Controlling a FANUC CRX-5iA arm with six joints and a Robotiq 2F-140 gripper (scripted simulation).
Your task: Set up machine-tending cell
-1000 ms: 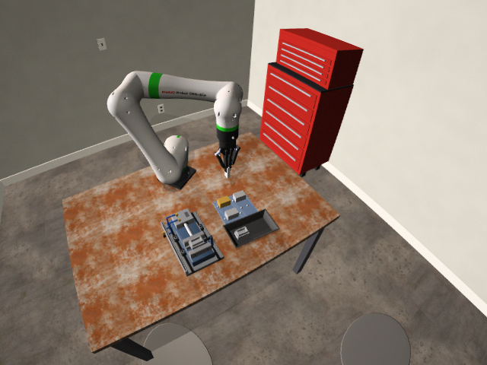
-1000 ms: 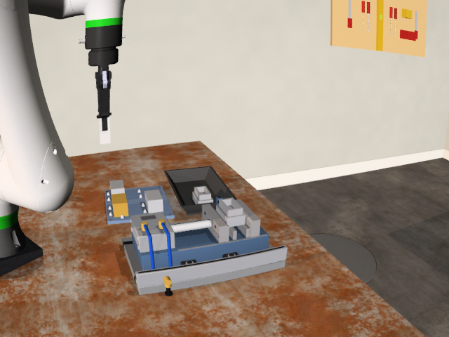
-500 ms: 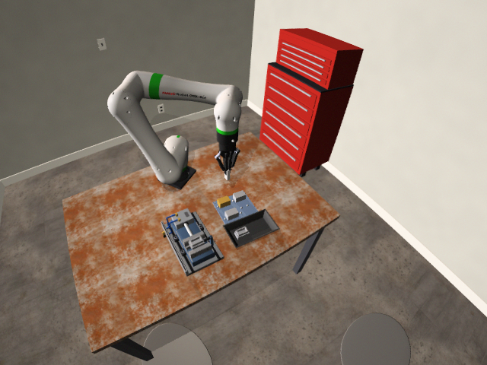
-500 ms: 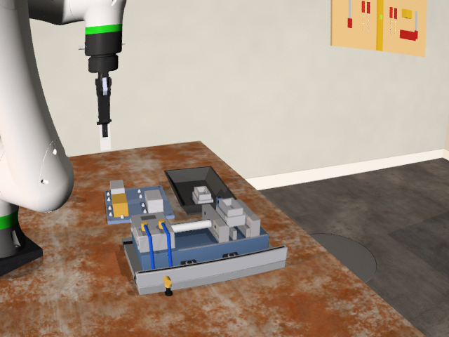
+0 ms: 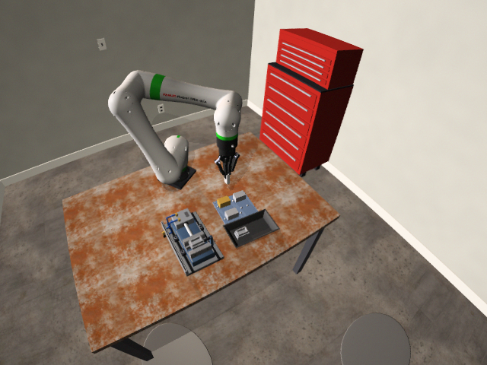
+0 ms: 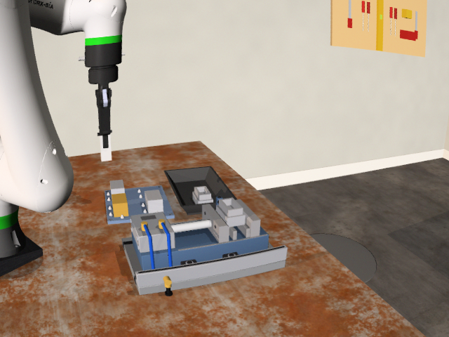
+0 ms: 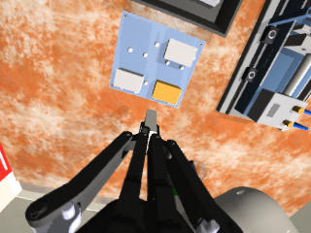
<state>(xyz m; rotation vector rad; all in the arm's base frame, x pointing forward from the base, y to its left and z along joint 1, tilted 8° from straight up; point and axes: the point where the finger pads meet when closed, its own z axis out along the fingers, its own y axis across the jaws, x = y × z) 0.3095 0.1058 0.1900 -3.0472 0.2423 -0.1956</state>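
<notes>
My gripper is now 14 cm above the brass blank, 3 cm to the left of it and 2 cm short of it. Round my hand: vise: 30 cm to the right, 13 cm below, 11 cm ahead.
</notes>
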